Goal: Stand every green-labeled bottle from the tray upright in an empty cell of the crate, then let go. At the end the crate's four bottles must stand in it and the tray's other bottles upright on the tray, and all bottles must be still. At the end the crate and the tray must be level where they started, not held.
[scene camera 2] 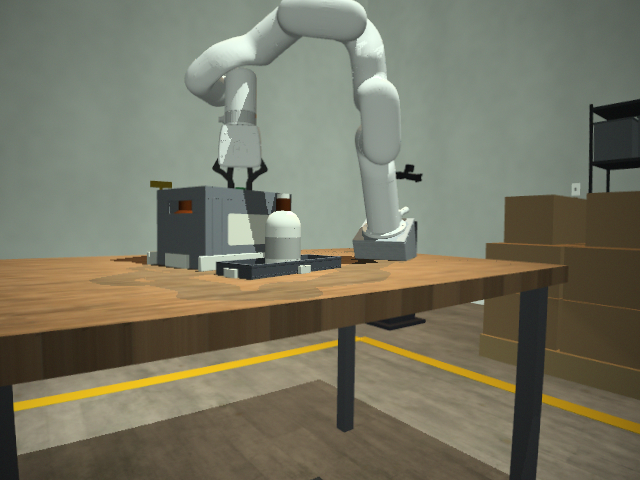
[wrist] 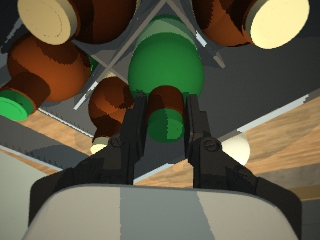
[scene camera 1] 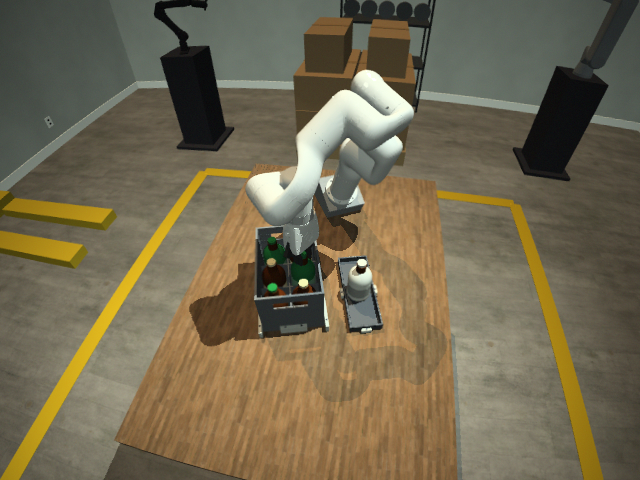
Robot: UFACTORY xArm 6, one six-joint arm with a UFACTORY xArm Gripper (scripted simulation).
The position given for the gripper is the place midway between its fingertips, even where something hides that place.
Observation:
In view: the gripper (scene camera 1: 302, 259), a white-labeled bottle (scene camera 2: 282, 229) and a green-labeled bottle (wrist: 166, 65).
The white-labeled bottle is seen too in scene camera 1 (scene camera 1: 359, 278). The gripper also shows in the wrist view (wrist: 166, 107).

